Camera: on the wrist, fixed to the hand. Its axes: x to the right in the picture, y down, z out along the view.
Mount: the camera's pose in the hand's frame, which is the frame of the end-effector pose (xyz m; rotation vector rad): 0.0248 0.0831 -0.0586 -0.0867 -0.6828 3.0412
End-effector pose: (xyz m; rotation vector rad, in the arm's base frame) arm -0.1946 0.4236 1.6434 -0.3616 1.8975 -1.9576
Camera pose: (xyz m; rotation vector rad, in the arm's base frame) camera -0.2346 0.4643 1.5557 1.0622 0.2348 0.4852
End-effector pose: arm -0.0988 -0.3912 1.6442 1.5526 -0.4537 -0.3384
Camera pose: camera -0.0551 -0.3519 1.7308 -0.6992 -2.3839 1.4593
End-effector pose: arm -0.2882 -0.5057 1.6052 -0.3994 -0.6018 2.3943
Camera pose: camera -0.3242 -0.5290 1.5097 0.0701 -0.1041 -0.7042
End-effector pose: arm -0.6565 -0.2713 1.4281 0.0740 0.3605 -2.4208
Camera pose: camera -0.6248 -0.3313 1.3484 -0.1584 -0.1522 0.6484
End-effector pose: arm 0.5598 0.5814 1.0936 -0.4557 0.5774 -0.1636
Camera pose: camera 0.5495 0.6268 0.9999 0.6600 0.0545 2.7739
